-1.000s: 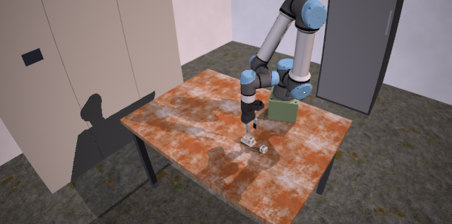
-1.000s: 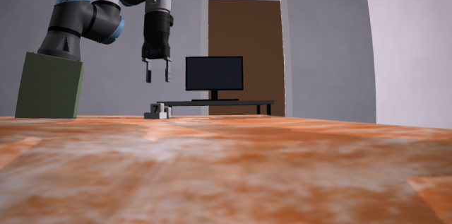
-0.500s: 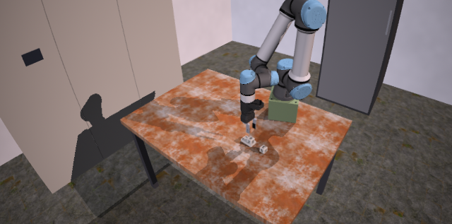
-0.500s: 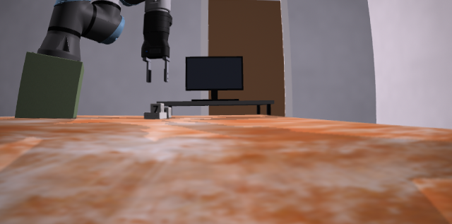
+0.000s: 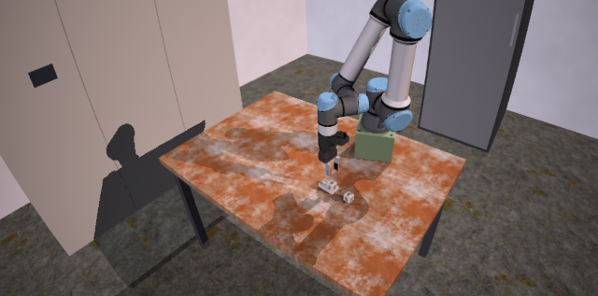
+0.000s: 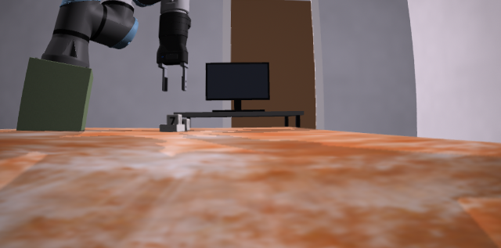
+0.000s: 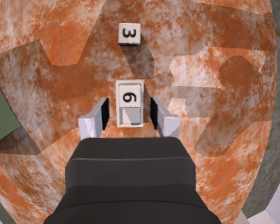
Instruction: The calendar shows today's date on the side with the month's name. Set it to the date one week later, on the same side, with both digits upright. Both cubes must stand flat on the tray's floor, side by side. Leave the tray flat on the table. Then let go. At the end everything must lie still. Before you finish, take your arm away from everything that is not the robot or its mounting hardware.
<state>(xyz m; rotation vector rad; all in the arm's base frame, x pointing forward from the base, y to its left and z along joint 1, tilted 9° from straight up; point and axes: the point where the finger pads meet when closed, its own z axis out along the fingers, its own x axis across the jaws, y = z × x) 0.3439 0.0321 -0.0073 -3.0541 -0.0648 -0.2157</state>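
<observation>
Now: hand 20 mm to the left of the white tray and 110 mm above it.
</observation>
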